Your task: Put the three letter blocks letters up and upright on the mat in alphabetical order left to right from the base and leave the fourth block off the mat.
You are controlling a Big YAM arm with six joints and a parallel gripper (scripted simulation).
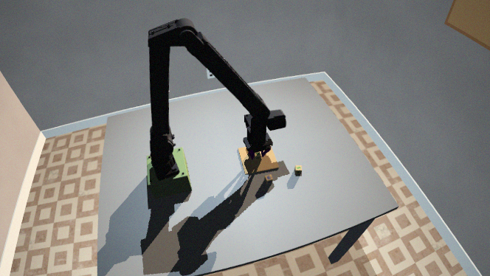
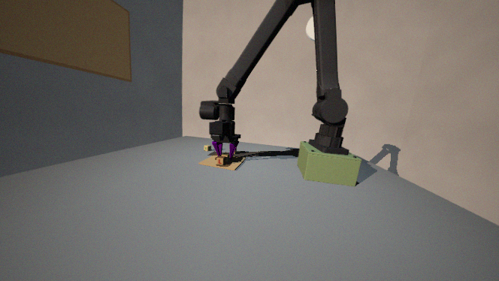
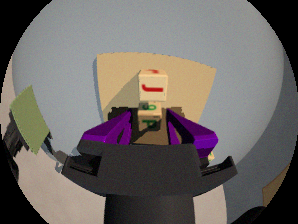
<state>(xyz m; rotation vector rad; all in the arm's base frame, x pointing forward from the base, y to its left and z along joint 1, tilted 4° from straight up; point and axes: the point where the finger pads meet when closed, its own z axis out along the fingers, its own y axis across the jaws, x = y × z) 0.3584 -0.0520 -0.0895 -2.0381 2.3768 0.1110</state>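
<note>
Right now my hand is right at the block. The rest, counted from my hand: tan mat 1 cm below.
</note>
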